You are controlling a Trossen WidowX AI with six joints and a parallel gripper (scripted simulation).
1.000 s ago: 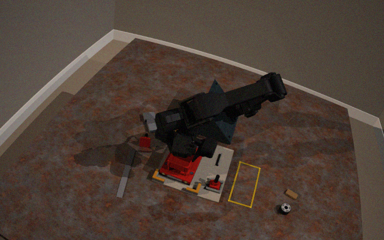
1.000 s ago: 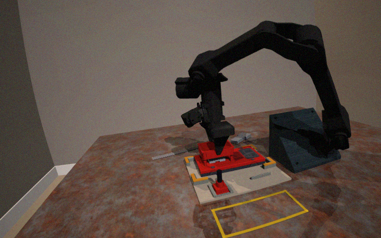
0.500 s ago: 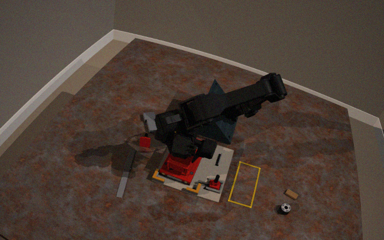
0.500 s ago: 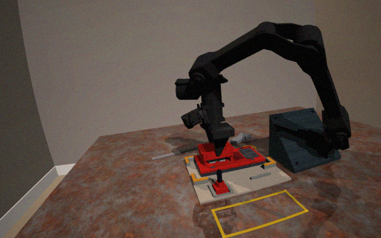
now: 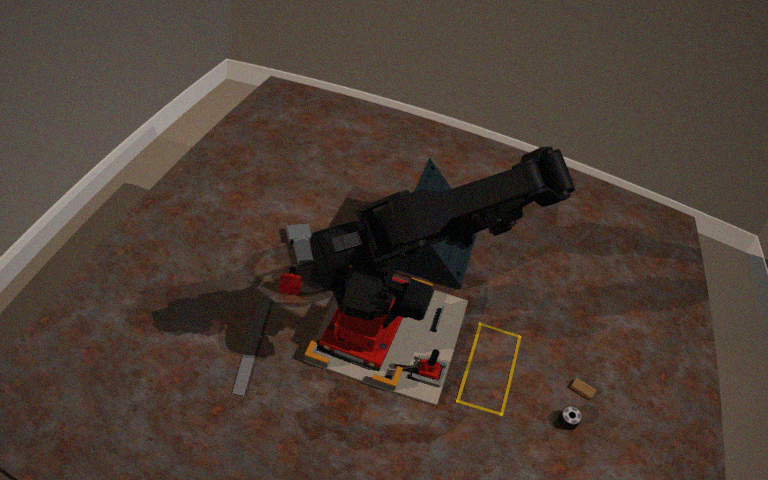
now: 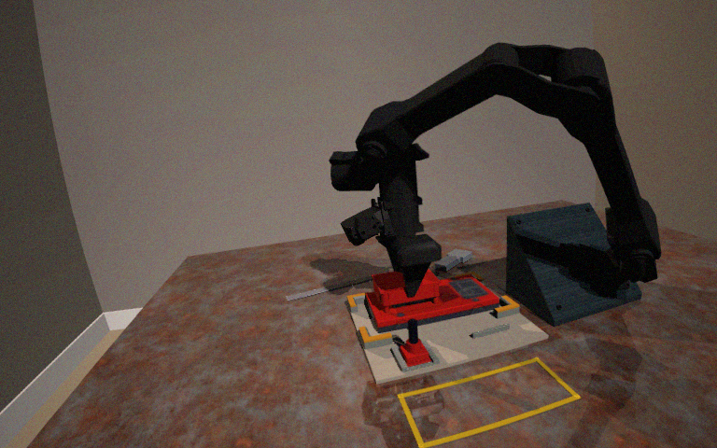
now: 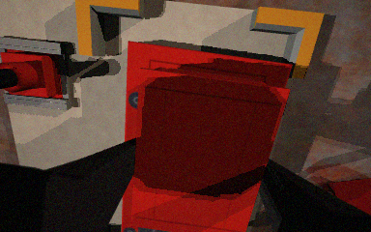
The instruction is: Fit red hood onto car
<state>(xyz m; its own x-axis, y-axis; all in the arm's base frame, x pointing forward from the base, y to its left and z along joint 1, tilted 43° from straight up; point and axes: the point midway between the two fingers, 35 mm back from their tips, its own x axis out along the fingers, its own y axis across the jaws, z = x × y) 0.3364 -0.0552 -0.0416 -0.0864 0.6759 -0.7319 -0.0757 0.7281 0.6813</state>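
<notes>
Now: gripper tip 3 cm above the grey engine block and 1 cm to the right of it. The rest, counted from my gripper tip: red hood 1 cm above; then baseplate 4 cm below, 3 cm to the left, 3 cm behind; then grey strip 15 cm to the right, 11 cm ahead, 5 cm below.
</notes>
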